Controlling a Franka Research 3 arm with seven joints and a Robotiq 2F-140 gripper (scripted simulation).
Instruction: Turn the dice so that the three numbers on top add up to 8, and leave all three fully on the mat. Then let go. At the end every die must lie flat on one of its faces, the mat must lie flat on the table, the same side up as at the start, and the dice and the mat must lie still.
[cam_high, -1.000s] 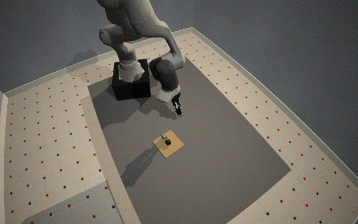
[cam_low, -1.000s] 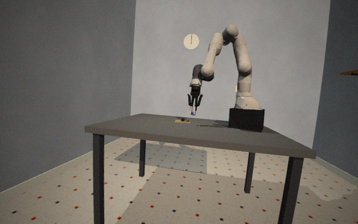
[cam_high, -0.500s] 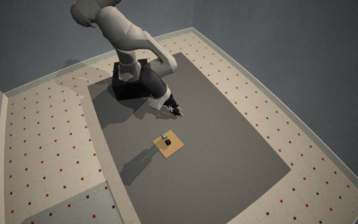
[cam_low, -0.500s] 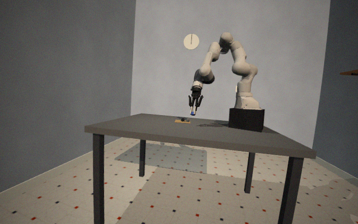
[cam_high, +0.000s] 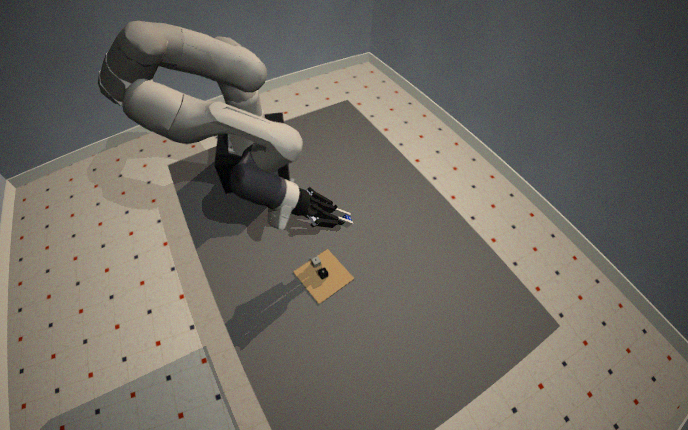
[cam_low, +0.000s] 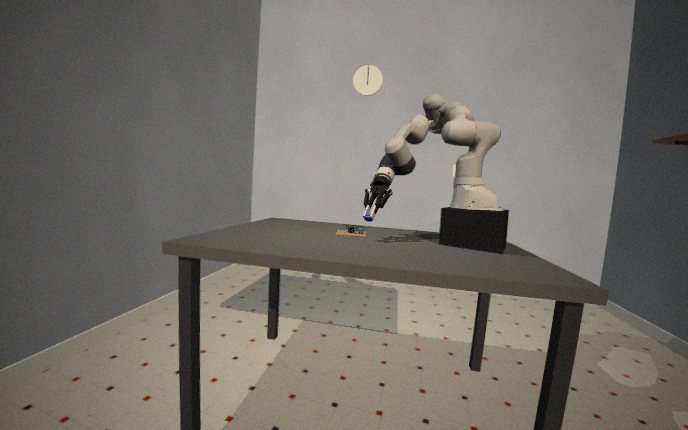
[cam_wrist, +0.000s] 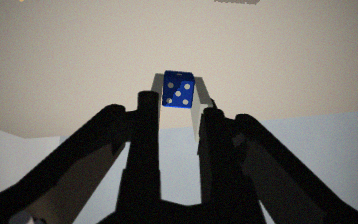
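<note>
Right now my hand is 60 mm short of the white die, 120 mm to the left of it and 100 mm above it. The rest, counted from my hand: blue die 10 mm to the left, 20 mm below; black die 110 mm ahead, 110 mm to the right, 100 mm below; tan mat 110 mm ahead, 110 mm to the right, 120 mm below.
</note>
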